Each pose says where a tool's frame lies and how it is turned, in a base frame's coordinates. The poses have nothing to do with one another.
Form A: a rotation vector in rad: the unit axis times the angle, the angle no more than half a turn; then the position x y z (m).
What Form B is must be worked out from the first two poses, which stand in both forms.
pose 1, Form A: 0.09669, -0.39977, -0.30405, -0.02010, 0.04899, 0.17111
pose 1, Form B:
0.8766, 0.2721, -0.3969, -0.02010
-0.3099, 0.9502, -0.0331, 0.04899
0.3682, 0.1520, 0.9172, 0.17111
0, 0, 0, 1

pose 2, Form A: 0.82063, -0.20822, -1.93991, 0.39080, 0.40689, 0.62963
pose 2, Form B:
-0.2908, 0.7254, -0.6239, 0.39080
-0.8413, -0.5044, -0.1944, 0.40689
-0.4557, 0.4683, 0.7569, 0.62963
0, 0, 0, 1

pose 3, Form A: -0.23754, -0.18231, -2.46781, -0.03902, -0.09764, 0.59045
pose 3, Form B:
-0.7763, 0.6178, 0.1253, -0.03902
-0.5927, -0.7830, 0.1888, -0.09764
0.2148, 0.0722, 0.9740, 0.59045
0, 0, 0, 1

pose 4, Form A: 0.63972, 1.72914, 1.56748, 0.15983, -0.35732, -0.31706
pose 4, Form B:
-0.6284, -0.0972, 0.7718, 0.15983
0.7586, 0.1431, 0.6356, -0.35732
-0.1723, 0.9849, -0.0162, -0.31706
0, 0, 0, 1

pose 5, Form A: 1.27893, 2.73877, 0.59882, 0.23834, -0.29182, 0.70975
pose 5, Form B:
-0.6540, 0.7254, 0.2146, 0.23834
0.7488, 0.5803, 0.3202, -0.29182
0.1077, 0.3701, -0.9227, 0.70975
0, 0, 0, 1

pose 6, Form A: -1.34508, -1.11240, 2.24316, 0.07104, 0.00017, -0.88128
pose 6, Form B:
-0.5176, 0.1295, -0.8458, 0.07104
0.5949, -0.6560, -0.4645, 0.00017
-0.6150, -0.7436, 0.2625, -0.88128
0, 0, 0, 1

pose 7, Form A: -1.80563, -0.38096, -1.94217, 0.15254, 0.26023, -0.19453
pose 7, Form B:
-0.0342, 0.5051, 0.8624, 0.15254
-0.1419, -0.8566, 0.4961, 0.26023
0.9893, -0.1054, 0.1009, -0.19453
0, 0, 0, 1

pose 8, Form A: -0.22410, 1.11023, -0.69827, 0.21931, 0.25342, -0.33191
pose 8, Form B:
0.2595, 0.4026, 0.8778, 0.21931
-0.6168, 0.7685, -0.1701, 0.25342
-0.7431, -0.4973, 0.4478, -0.33191
0, 0, 0, 1

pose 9, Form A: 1.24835, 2.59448, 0.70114, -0.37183, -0.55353, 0.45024
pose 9, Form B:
-0.6320, 0.6899, 0.3530, -0.37183
0.7738, 0.5368, 0.3363, -0.55353
0.0425, 0.4857, -0.8731, 0.45024
0, 0, 0, 1

